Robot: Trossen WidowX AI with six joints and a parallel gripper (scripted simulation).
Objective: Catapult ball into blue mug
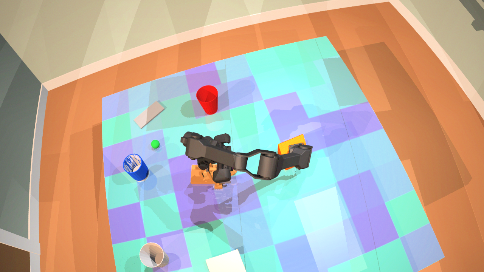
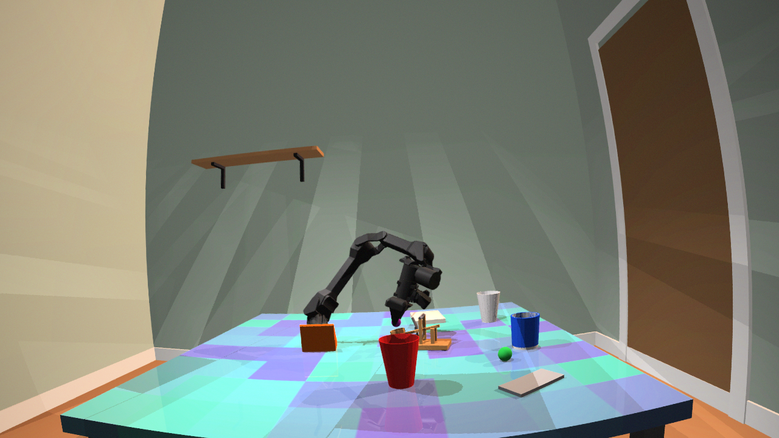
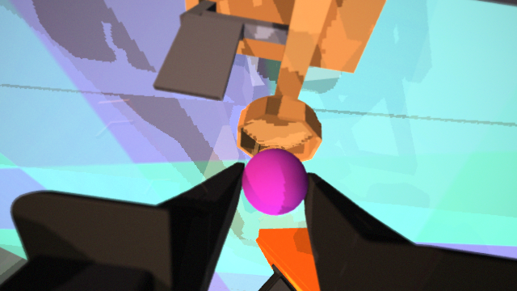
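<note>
My gripper tip is 7 cm short of the catapult and 3 cm above it. Round my gripper tip: magenta ball 1 cm above; green ball 31 cm ahead, 23 cm to the right, 6 cm below; red cup 3 cm ahead, 35 cm to the right, 5 cm below.
</note>
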